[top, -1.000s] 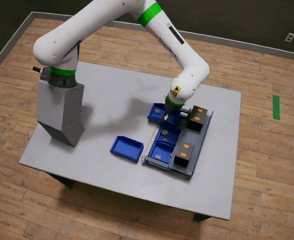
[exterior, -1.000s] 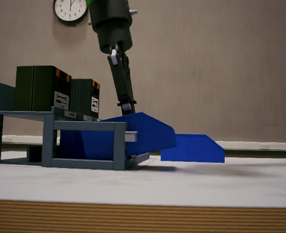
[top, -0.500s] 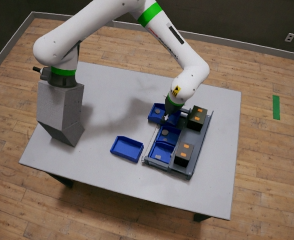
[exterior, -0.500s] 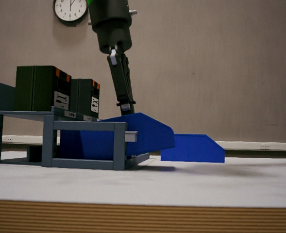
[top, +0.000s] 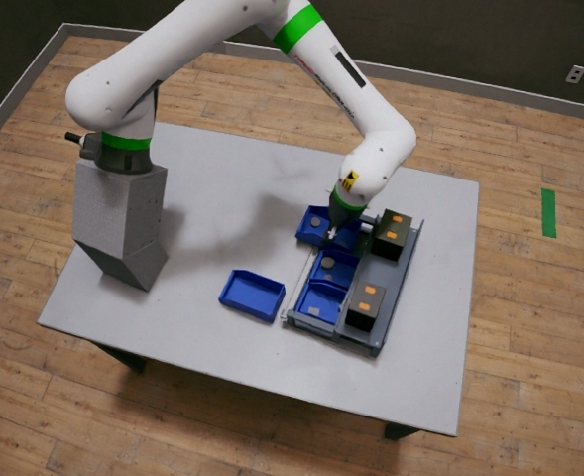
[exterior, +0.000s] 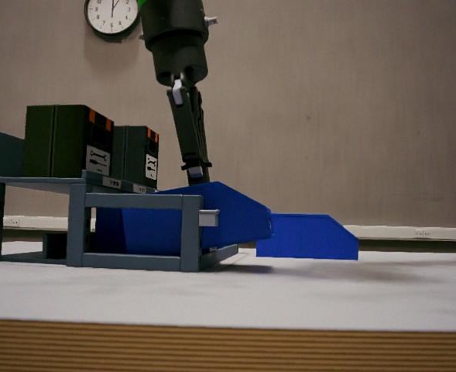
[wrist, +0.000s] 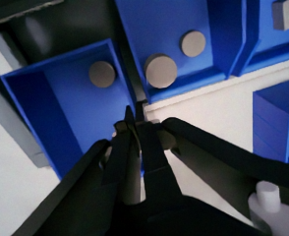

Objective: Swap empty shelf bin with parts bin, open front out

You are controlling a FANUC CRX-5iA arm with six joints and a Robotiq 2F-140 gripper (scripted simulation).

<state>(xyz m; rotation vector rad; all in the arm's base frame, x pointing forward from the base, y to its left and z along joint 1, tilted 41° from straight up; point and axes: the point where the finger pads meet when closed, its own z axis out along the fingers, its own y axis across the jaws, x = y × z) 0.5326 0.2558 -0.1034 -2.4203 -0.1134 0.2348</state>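
Right now the grey shelf is 100 mm ahead of my hand, 60 mm to the right of it and 30 mm below it.
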